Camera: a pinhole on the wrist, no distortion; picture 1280 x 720 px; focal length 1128.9 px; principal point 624.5 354.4 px. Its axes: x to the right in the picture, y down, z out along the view. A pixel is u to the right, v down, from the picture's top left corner.
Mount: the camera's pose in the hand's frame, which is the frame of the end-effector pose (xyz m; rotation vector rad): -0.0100 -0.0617 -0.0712 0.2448 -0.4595 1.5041
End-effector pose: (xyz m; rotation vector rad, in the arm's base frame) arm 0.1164 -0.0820 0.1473 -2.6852 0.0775 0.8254
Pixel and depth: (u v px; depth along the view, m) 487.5 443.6 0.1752
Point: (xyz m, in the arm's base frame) 0.0594 0.0869 0.1626
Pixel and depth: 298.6 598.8 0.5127
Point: -0.1481 0.3962 0.1360
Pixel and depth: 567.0 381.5 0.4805
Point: -0.0999 0.3011 0.0143
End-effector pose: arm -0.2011 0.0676 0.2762 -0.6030 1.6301 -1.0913
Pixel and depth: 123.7 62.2 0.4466
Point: -0.0348 -0.2594 0.6309
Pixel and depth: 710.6 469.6 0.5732
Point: 0.2350 -0.0958 0.5584
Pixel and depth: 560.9 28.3 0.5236
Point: 0.1086 -0.2788 0.5098
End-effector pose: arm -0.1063 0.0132 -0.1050 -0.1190 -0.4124 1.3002
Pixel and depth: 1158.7 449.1 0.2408
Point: -0.1318 -0.0914 0.0755
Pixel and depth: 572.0 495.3 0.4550
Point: 0.0011 -0.2309 0.2439
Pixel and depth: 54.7 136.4 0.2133
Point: 0.0965 -0.0665 0.0455
